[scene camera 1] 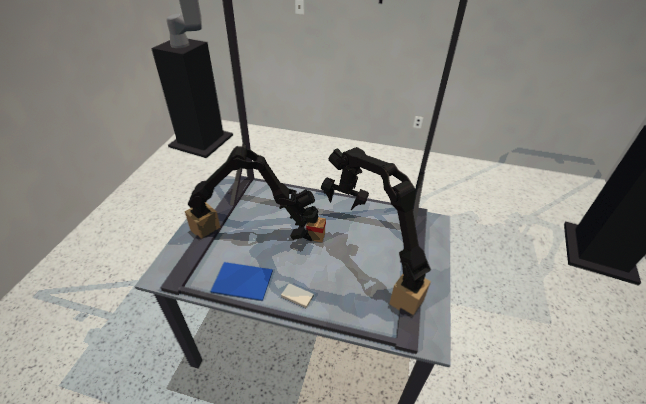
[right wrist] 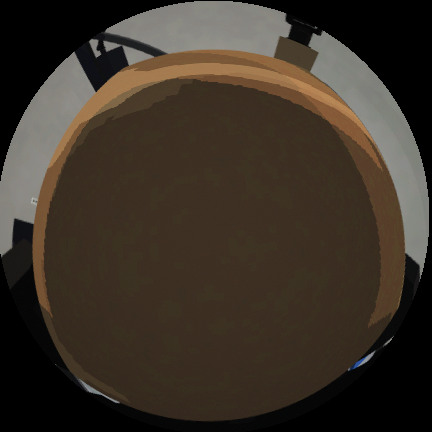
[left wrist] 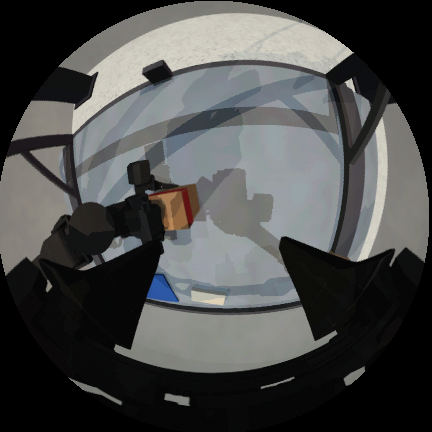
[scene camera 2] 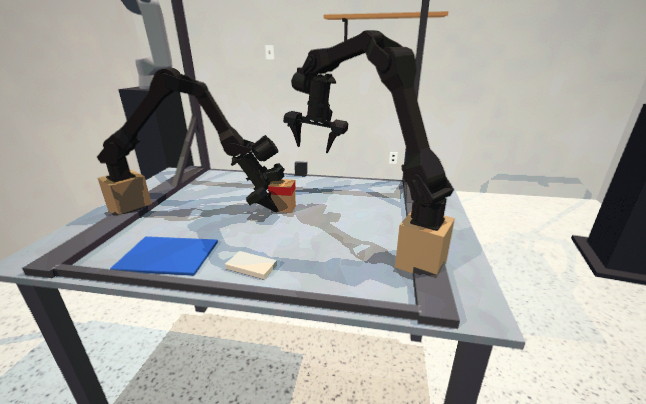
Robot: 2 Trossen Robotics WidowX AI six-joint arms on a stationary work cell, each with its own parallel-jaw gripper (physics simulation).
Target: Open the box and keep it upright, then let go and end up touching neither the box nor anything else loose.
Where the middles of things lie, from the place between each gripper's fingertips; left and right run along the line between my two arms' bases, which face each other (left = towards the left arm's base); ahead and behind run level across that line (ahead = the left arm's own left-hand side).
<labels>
Now: right hand 32 cm short of the cream block [scene camera 2: 257,266], 7 cm to the right of it and 1 cm below it. Also, from my right hand: flat blue panel [scene camera 2: 158,255] 34 cm ahead, 16 cm to the right.
Right now the cream block is 34 cm ahead of my left hand, 20 cm below it and 4 cm to the right of it. From my left hand the other things lie so: flat blue panel: 37 cm ahead, 27 cm to the right, 20 cm below.
</labels>
